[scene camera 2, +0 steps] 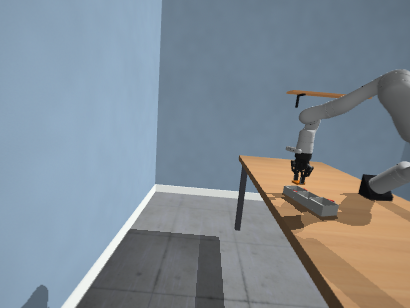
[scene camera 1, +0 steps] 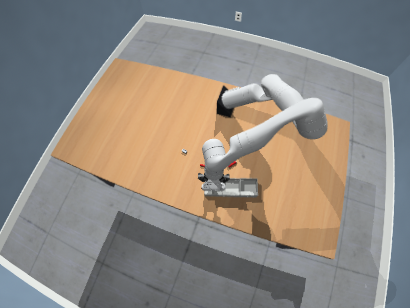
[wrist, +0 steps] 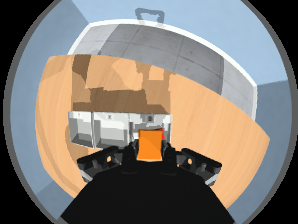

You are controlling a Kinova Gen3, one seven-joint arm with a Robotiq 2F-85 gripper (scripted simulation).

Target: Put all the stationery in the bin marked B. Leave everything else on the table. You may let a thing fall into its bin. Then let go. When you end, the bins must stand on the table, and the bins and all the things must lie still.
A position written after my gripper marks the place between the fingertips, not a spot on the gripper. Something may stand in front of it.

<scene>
I see my gripper [wrist: 149,144] and a grey bin tray [scene camera 2: 323,207].
The grey bin tray shows as well in scene camera 1 [scene camera 1: 234,186] and in the wrist view [wrist: 103,131].
</scene>
